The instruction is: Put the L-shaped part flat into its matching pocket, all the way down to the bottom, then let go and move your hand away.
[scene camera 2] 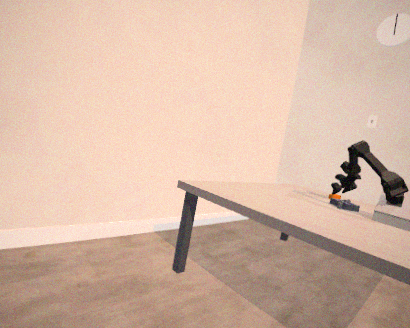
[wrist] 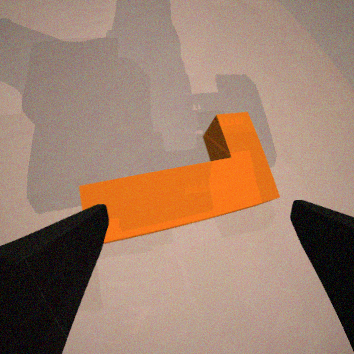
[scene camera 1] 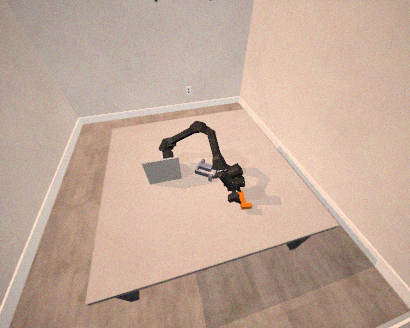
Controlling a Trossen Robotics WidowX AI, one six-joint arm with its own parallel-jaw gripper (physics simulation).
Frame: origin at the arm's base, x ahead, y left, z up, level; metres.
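Seen in the pictures: gripper, between the fingertips: [scene camera 2: 337, 193] [wrist: 201, 212] [scene camera 1: 240, 197]; arm's base, origin of its link: [scene camera 2: 395, 200] [scene camera 1: 168, 159].
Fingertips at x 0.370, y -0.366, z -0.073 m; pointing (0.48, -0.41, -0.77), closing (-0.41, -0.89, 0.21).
Pixels of each thing's middle, then the offset from my fingertips to it. "spot": a spot on its surface instead. Level surfaces: height alone.
- orange L-shaped part, middle of its body: [wrist: 176, 174] [scene camera 1: 244, 199] [scene camera 2: 332, 196] 0.028 m down, 0.027 m ahead, 0.006 m right
- grey-blue pocket piece, a spot on its surface: [scene camera 2: 349, 205] spot: 0.013 m down, 0.171 m back, 0.344 m left
- table, height of its surface: 0.043 m down
The orange L-shaped part [scene camera 1: 245, 203] [scene camera 2: 335, 197] [wrist: 170, 192] lies on the table, apart from the grey-blue pocket piece [scene camera 1: 204, 169] [scene camera 2: 349, 205], which sits nearer the arm's base. In the wrist view the part's long leg runs across the picture and its short leg points up at the right. My gripper [wrist: 201, 212] is open and empty, with its fingertips over the part's near side, one at each end of the long leg. In the first scene view the gripper is beside the part. The inside of the pocket is too small to make out.
A grey upright panel [scene camera 1: 162, 171] stands on the table [scene camera 1: 150, 240] [scene camera 2: 300, 210] in front of the arm's base. The arm reaches over the pocket piece, and its shadow falls around the part. The table's near edge lies beyond the part.
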